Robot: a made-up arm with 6 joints. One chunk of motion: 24 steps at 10 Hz.
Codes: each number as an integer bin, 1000 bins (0 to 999) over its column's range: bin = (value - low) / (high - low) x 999, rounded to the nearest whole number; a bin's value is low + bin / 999 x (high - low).
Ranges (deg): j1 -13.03..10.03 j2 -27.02..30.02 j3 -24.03..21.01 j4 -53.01..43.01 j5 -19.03..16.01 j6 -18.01..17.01
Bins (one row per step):
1: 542 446 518 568 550 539
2: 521 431 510 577 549 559
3: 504 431 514 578 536 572
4: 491 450 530 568 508 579
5: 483 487 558 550 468 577
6: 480 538 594 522 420 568
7: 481 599 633 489 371 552
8: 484 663 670 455 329 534
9: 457 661 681 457 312 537
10: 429 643 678 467 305 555
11: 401 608 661 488 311 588
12: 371 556 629 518 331 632
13: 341 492 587 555 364 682
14: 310 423 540 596 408 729
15: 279 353 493 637 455 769
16: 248 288 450 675 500 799
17: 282 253 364 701 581 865
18: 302 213 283 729 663 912
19: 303 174 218 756 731 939
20: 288 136 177 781 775 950
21: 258 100 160 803 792 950
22: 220 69 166 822 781 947
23: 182 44 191 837 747 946
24: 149 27 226 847 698 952
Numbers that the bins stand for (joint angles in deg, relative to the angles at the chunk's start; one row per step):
1: -0.52 -1.55 -0.68 1.58 0.26 0.88
2: -1.00 -2.41 -1.04 2.45 0.23 1.59
3: -1.40 -2.41 -0.86 2.55 -0.23 2.04
4: -1.70 -1.33 -0.13 1.58 -1.21 2.29
5: -1.88 0.79 1.13 -0.15 -2.61 2.22
6: -1.95 3.70 2.75 -2.84 -4.30 1.90
7: -1.93 7.18 4.51 -6.01 -6.02 1.34
8: -1.86 10.84 6.18 -9.28 -7.49 0.71
9: -2.48 10.72 6.67 -9.08 -8.09 0.81
10: -3.13 9.69 6.54 -8.12 -8.33 1.45
11: -3.77 7.70 5.77 -6.11 -8.12 2.60
12: -4.47 4.73 4.33 -3.22 -7.42 4.14
13: -5.16 1.07 2.43 0.33 -6.26 5.90
14: -5.87 -2.87 0.32 4.28 -4.72 7.55
15: -6.59 -6.86 -1.80 8.22 -3.07 8.95
16: -7.31 -10.58 -3.74 11.87 -1.49 10.00
17: -6.52 -12.57 -7.62 14.37 1.35 12.31
18: -6.06 -14.86 -11.27 17.06 4.22 13.96
19: -6.04 -17.09 -14.20 19.65 6.61 14.91
20: -6.38 -19.25 -16.05 22.06 8.15 15.29
21: -7.07 -21.31 -16.82 24.17 8.75 15.29
22: -7.95 -23.08 -16.55 26.00 8.36 15.19
23: -8.83 -24.51 -15.42 27.44 7.17 15.15
24: -9.59 -25.48 -13.84 28.40 5.45 15.36

